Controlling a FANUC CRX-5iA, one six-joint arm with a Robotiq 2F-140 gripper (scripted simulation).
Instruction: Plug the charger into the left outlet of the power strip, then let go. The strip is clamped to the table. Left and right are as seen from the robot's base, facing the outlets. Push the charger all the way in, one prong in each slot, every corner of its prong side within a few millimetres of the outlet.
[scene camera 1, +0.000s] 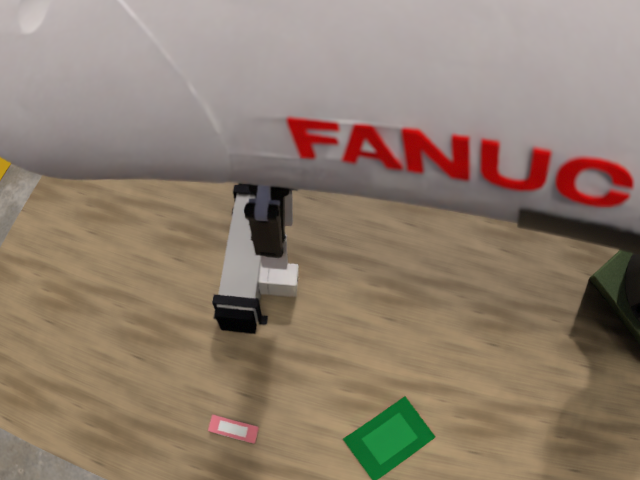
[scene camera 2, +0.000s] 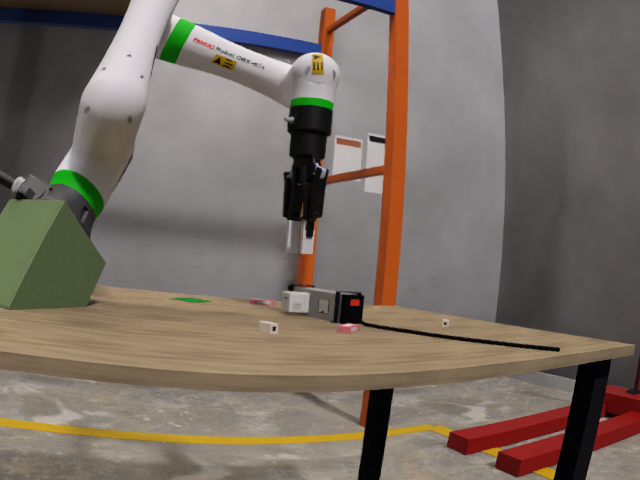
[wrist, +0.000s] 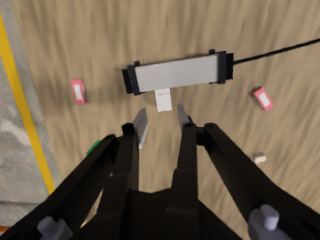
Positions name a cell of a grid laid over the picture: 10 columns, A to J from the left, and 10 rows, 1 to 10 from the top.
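Note:
Scene camera 2 gives me my gripper (scene camera 2: E6). In scene camera 1 I find a white charger (scene camera 1: E6), and my gripper (scene camera 1: E6) is visible there as well. The wrist view, too, shows the gripper (wrist: F5).

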